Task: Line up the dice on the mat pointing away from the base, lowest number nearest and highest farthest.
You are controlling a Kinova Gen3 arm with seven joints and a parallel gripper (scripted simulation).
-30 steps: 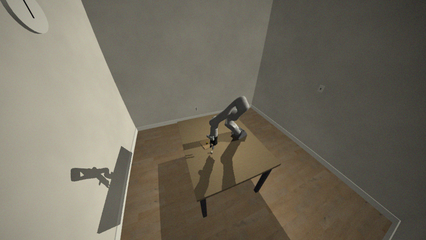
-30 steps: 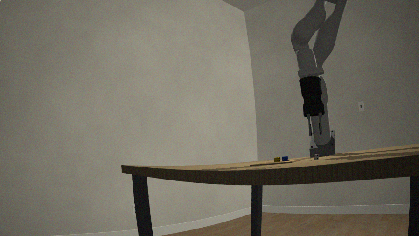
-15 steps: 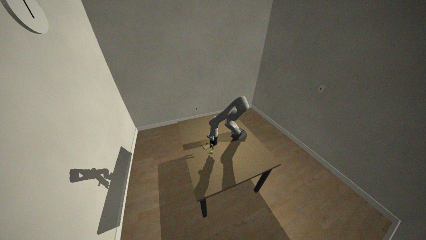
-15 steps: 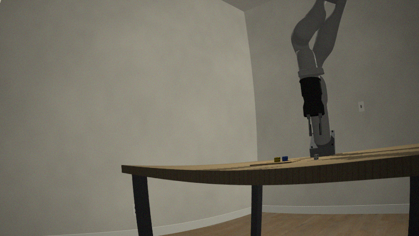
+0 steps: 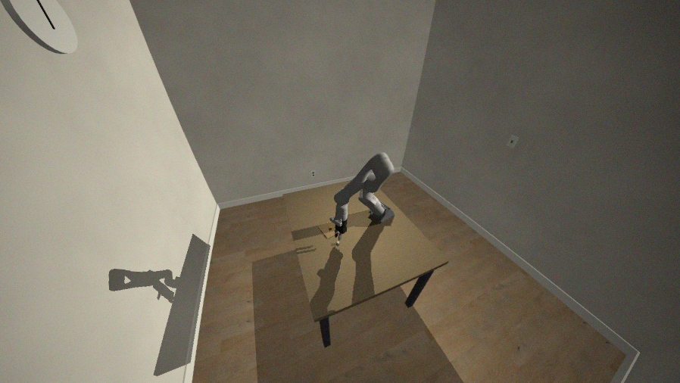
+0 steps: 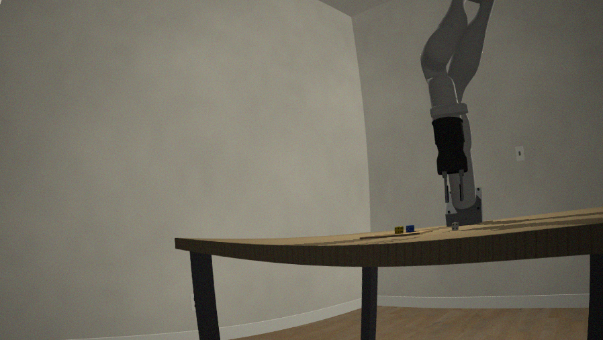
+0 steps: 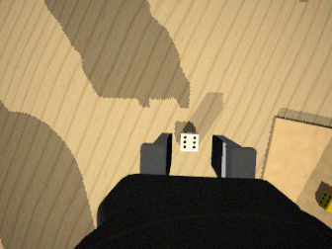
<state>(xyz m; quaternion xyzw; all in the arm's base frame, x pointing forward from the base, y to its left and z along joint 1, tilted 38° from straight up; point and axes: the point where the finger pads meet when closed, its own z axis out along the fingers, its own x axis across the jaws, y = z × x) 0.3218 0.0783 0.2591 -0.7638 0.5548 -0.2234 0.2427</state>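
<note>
Right now the white die is 7 cm below my hand. The rest, counted from my hand: blue die 15 cm to the right, 7 cm below, 5 cm behind; then tan mat 15 cm to the right, 8 cm below; then yellow die 15 cm to the right, 7 cm below.
</note>
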